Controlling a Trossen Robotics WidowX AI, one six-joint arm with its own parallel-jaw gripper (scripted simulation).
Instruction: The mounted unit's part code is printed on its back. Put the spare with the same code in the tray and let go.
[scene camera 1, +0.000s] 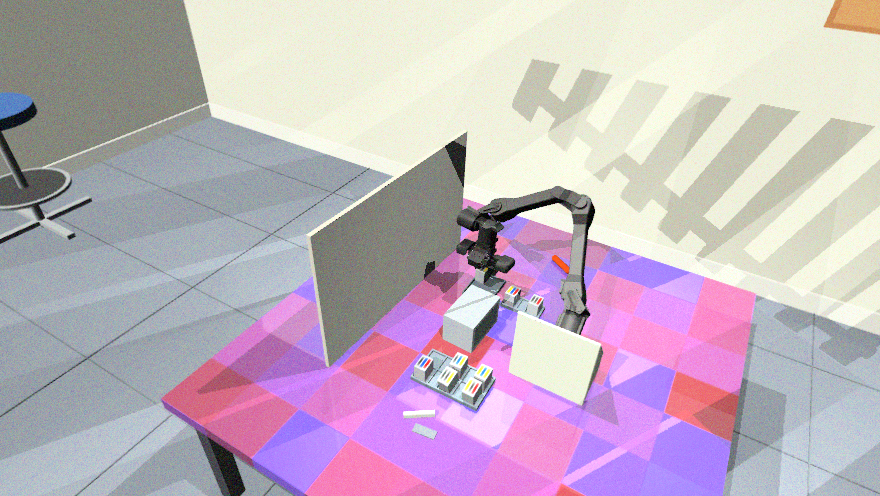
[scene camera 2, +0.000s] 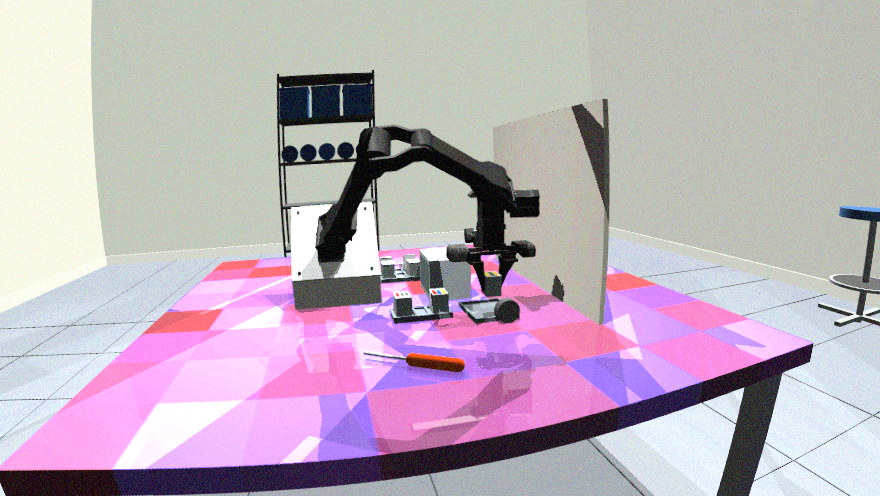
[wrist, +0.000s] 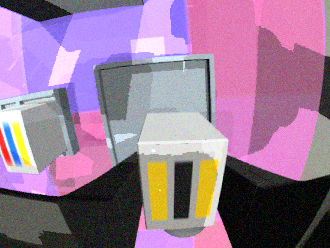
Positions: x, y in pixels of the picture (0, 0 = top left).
Labels:
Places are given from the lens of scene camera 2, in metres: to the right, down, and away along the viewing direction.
my gripper (scene camera 2: 491, 289): 0.11, 0.09, 0.97
screwdriver (scene camera 2: 413, 359): -0.04, 0.18, 0.70
grey tray (scene camera 2: 480, 311): 0.09, 0.14, 0.97
mounted unit (scene camera 2: 436, 271): -0.01, 0.06, 1.06
tall grey panel (scene camera 2: 564, 154): 0.28, -0.21, 0.97
The marked spots on the mounted unit and the screwdriver are 0.38 m apart.

